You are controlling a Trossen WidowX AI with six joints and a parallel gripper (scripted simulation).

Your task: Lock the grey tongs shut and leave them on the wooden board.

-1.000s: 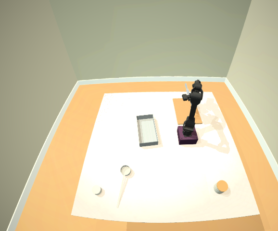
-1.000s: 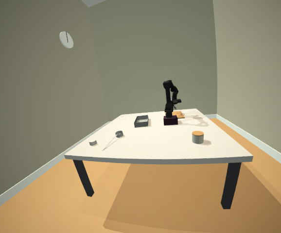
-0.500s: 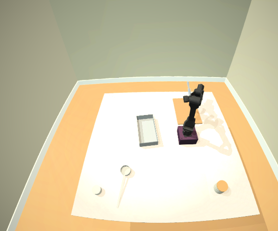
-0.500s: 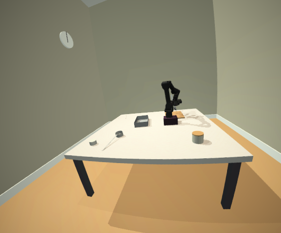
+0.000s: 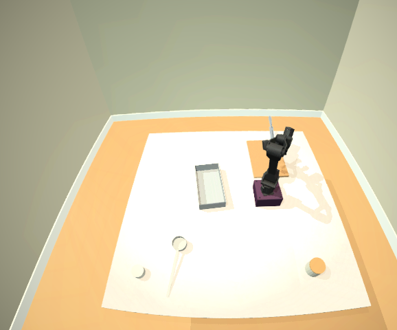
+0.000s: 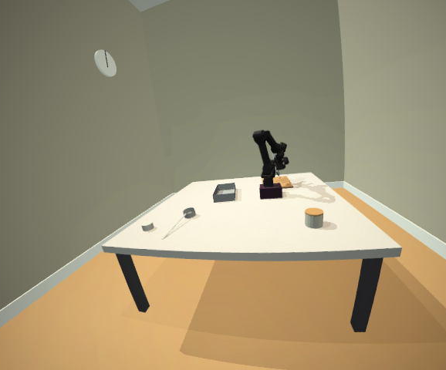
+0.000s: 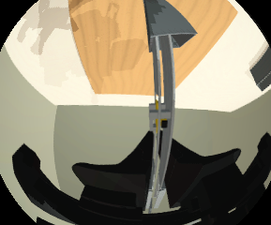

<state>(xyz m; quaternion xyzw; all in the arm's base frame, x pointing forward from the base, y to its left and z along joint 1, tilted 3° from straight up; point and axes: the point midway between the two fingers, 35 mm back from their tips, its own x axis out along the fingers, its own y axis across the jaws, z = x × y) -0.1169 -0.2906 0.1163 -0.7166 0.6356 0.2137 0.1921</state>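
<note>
My gripper tip is 140 mm above the wooden board. Also, from my gripper tip: white dish 860 mm ahead, 680 mm to the left, 130 mm below; cork-lidded jar 10 mm behind, 790 mm to the left, 120 mm below; grey roasting tin 440 mm ahead, 200 mm to the left, 120 mm below.
</note>
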